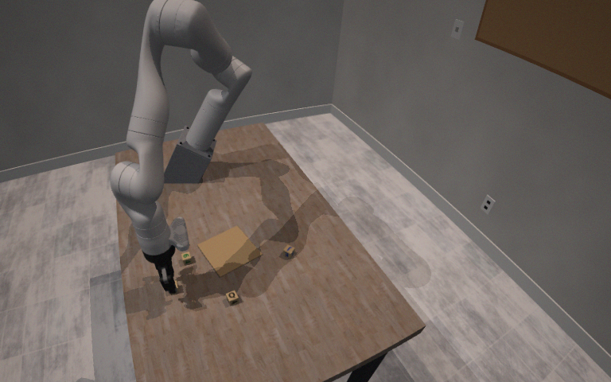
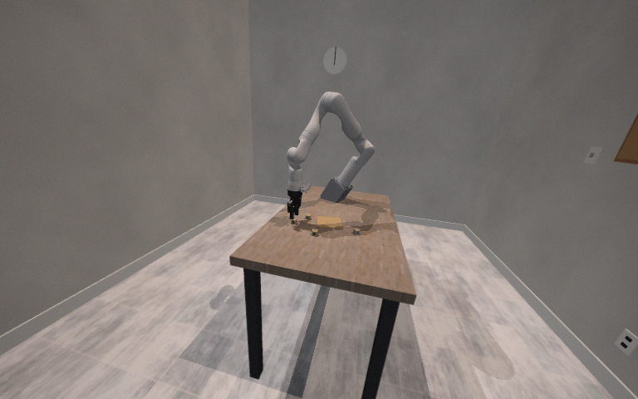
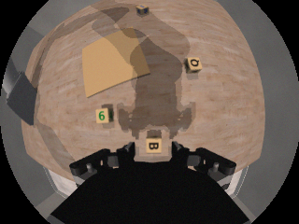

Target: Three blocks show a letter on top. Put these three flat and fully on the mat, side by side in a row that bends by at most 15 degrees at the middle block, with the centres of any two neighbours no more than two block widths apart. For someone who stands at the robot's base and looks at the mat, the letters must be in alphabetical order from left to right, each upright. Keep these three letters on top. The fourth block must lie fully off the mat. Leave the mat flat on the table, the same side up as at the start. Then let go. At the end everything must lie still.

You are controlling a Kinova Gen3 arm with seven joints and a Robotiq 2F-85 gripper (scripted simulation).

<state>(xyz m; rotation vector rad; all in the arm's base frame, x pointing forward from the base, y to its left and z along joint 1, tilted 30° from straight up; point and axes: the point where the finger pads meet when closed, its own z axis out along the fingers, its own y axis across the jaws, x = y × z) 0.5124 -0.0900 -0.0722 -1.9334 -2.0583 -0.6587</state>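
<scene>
The tan mat lies 16 cm to the left of my hand, 11 cm behind it and 5 cm below it. The rest, counted from my hand: block (15 cm to the left, 6 cm ahead, 4 cm below).
</scene>
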